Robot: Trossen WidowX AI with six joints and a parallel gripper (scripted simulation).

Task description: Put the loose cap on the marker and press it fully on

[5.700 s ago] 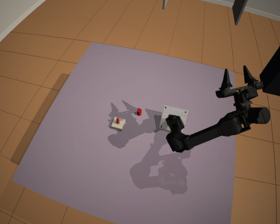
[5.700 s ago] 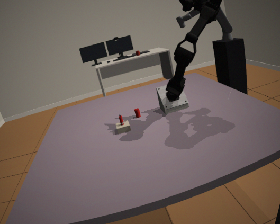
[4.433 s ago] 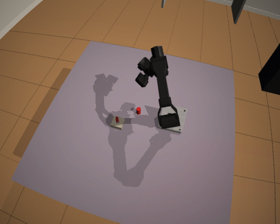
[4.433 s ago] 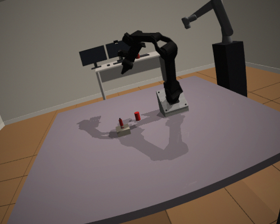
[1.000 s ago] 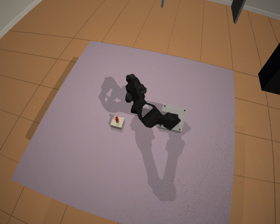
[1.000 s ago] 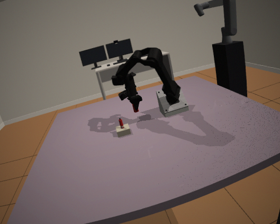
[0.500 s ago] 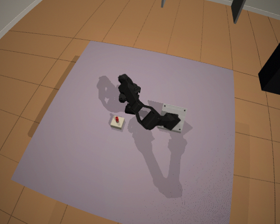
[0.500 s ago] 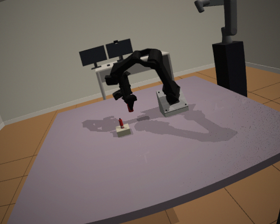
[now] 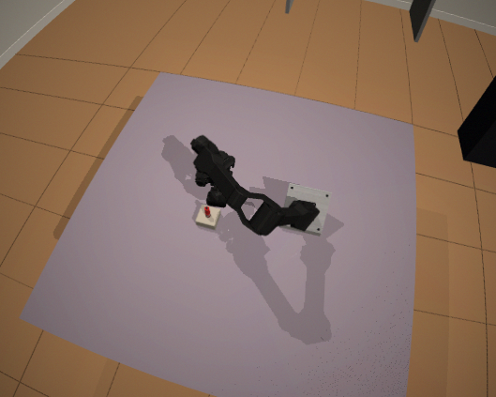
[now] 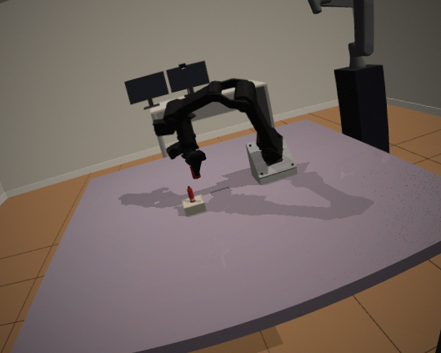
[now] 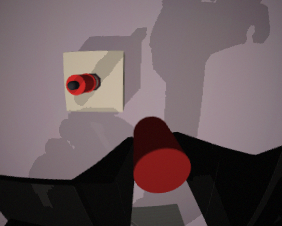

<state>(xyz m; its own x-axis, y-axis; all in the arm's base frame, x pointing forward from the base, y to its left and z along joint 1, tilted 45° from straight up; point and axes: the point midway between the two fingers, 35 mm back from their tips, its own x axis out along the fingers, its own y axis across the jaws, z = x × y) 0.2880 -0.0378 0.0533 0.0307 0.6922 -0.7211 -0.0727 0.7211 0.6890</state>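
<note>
The cream holder block lies 4 cm ahead of my gripper tip, 6 cm to the left of it and 8 cm below it. From my gripper tip the other things lie so: red cap: 1 cm above.
</note>
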